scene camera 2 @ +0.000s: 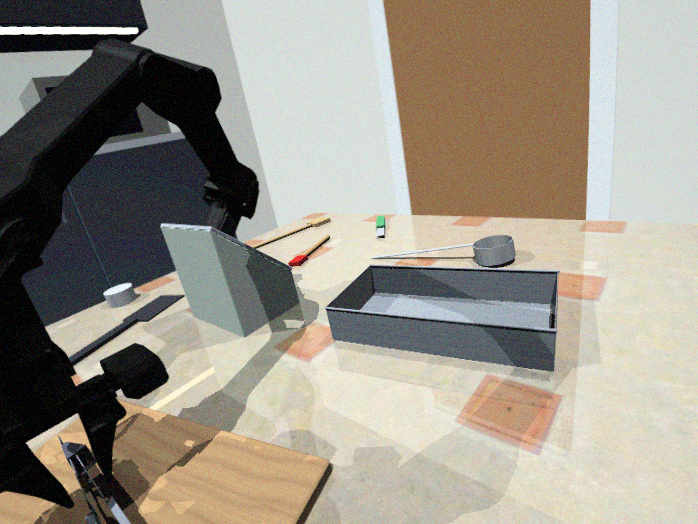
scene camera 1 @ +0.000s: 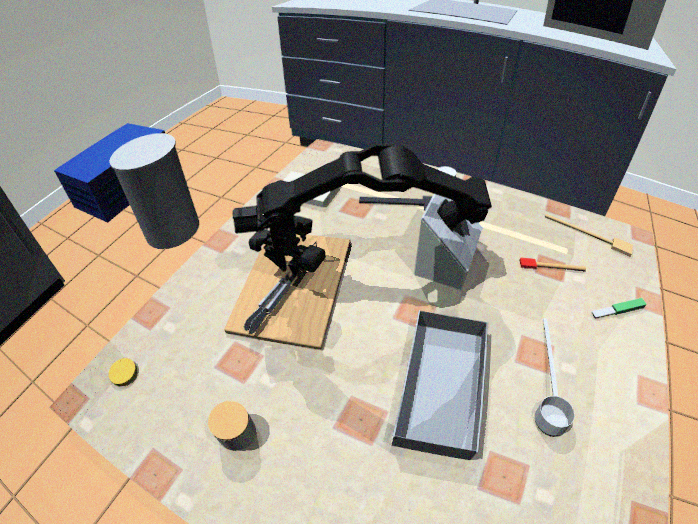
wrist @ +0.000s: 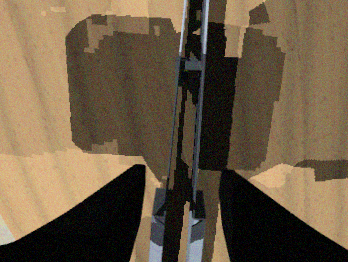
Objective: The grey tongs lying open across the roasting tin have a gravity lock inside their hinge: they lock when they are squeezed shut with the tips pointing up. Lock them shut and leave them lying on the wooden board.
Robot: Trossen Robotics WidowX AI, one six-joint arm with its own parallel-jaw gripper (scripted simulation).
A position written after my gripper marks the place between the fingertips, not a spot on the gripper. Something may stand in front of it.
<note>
In view: my gripper (scene camera 2: 90, 491), a wooden board (scene camera 2: 160, 461) and a roasting tin (scene camera 2: 501, 316).
My gripper also shows in scene camera 1 (scene camera 1: 290, 272) and in the wrist view (wrist: 183, 177). The wooden board is seen too in scene camera 1 (scene camera 1: 301, 318) and in the wrist view (wrist: 94, 94). The roasting tin is seen too in scene camera 1 (scene camera 1: 440, 412).
</note>
